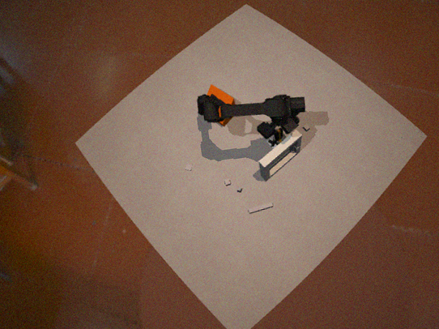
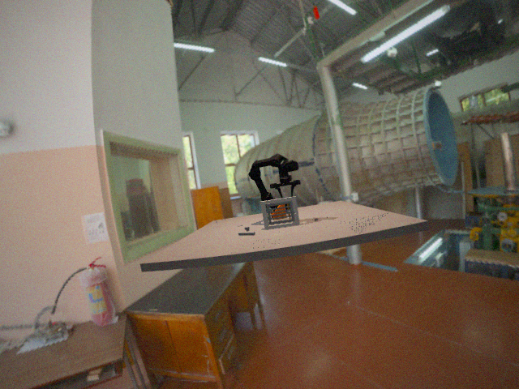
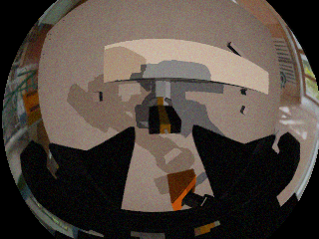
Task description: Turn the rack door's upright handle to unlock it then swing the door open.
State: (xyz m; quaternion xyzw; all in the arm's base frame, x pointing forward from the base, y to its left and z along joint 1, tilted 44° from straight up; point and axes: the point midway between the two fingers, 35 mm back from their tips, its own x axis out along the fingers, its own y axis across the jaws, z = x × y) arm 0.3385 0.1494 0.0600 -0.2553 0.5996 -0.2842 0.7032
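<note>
Right now my gripper tip is 1 cm past the door handle and 7 cm above it. Also, from my gripper tip: thin rod (14 cm ahead, 27 cm to the right, 16 cm below).
</note>
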